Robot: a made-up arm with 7 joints.
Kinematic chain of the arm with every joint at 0, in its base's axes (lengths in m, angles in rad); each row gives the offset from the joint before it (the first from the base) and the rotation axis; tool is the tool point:
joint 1: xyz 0 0.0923 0 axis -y
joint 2: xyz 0 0.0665 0 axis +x
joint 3: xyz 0 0 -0.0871 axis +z
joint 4: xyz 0 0 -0.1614 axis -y
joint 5: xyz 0 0 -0.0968 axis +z
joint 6: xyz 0 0 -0.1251 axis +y
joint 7: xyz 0 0 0 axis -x
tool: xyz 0 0 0
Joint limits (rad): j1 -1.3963..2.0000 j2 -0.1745..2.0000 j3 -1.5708..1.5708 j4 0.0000..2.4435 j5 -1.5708..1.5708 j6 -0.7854..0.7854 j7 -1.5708..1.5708
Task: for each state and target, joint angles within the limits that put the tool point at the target. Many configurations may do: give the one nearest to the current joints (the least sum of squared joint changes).
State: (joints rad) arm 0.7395 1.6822 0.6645 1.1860 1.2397 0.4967 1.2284
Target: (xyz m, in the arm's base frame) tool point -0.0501 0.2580 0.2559
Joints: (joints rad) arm 0.7594 2.0000 0.8488 1.8762 1.2397 0.4967 1.2284
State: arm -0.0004 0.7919 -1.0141 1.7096 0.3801 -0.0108 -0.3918
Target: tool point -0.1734 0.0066 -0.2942
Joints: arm -0.6123 0.1858 -1.4436 1.3066 0.3801 -0.0108 -0.3918
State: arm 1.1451 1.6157 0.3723 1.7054 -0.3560 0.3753 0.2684
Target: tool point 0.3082 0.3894 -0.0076
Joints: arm 0.8072 0.8615 -0.1090 1.2265 -0.3560 0.3753 0.2684
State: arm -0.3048 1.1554 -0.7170 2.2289 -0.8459 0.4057 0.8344
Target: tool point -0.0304 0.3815 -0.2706
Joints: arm -0.6192 1.3237 -0.9270 1.4549 -0.8459 0.4057 0.8344
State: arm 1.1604 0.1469 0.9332 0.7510 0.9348 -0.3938 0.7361
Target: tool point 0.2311 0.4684 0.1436
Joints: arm 1.6446 0.5475 0.8333 1.0075 0.9348 -0.3938 0.7361
